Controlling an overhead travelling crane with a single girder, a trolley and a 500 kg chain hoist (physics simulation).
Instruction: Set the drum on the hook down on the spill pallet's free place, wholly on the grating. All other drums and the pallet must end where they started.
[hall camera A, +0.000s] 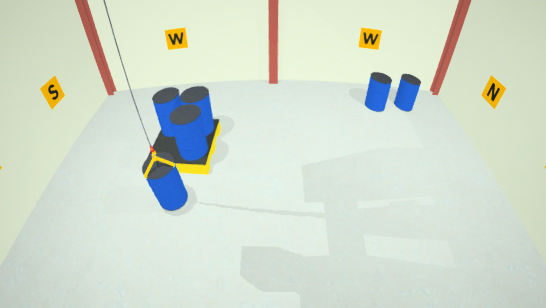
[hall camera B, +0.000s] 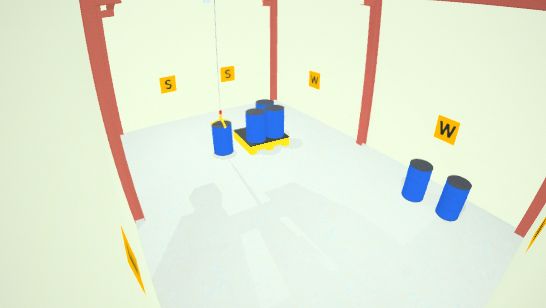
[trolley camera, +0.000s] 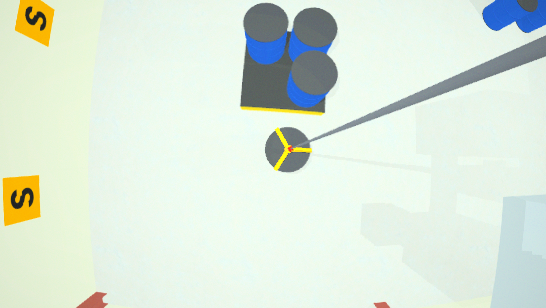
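Observation:
The hook's yellow three-armed gripper (hall camera A: 156, 159) (hall camera B: 220, 121) (trolley camera: 289, 149) is shut on a blue drum (hall camera A: 167, 187) (hall camera B: 222, 140) (trolley camera: 274, 151) with a dark lid. The drum hangs upright, its base close to the floor, beside the spill pallet (hall camera A: 192, 169) (hall camera B: 270, 145) (trolley camera: 282, 110) and apart from it. The pallet has a yellow rim and dark grating. Three blue drums stand on it; the nearest one (hall camera A: 192, 140) (hall camera B: 256, 127) (trolley camera: 314, 72) stands at its lower right in the trolley view. The free place (trolley camera: 264, 89) is the lower left part of the grating there.
Two more blue drums (hall camera A: 378, 95) (hall camera A: 407, 95) (hall camera B: 417, 182) (hall camera B: 453, 200) stand on the floor by the W wall, far from the pallet. Red columns (hall camera A: 273, 45) (hall camera B: 370, 75) stand along the walls. The hoist chain (hall camera A: 127, 75) (hall camera B: 217, 60) runs up from the hook.

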